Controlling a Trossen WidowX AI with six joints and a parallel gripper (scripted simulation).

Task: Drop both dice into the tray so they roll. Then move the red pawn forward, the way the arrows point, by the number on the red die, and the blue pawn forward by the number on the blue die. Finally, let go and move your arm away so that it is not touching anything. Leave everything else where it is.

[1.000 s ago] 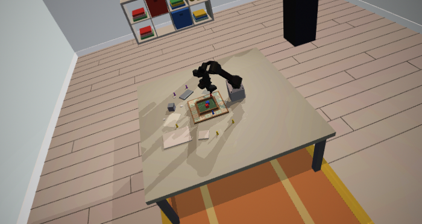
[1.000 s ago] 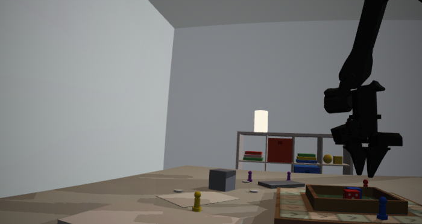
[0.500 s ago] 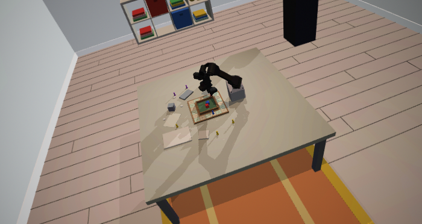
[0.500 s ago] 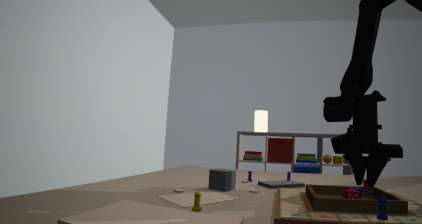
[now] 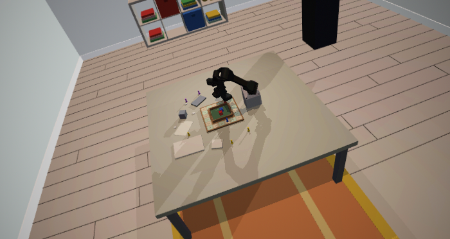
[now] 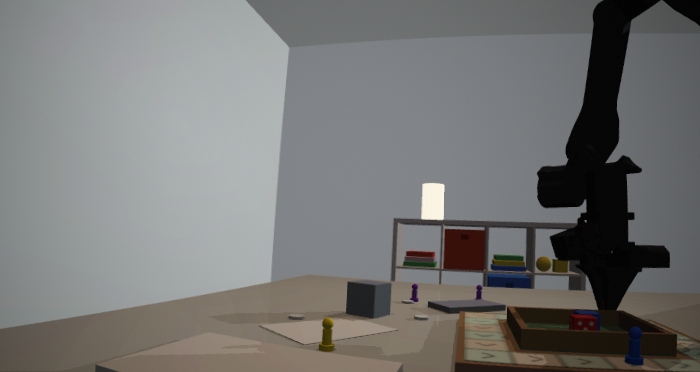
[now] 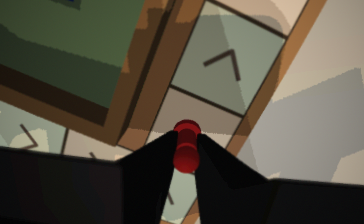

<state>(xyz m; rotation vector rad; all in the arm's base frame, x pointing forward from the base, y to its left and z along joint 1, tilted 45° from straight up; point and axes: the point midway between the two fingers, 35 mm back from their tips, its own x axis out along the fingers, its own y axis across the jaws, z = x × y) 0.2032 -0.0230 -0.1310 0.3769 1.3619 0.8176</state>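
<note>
Right now my gripper tip is 12 cm to the right of the die and 7 cm short of it. Round my gripper tip: blue pawn 22 cm to the left, 4 cm ahead, 1 cm above; red pawn 1 cm above; grey slab 20 cm ahead, 14 cm to the right, 2 cm below.
</note>
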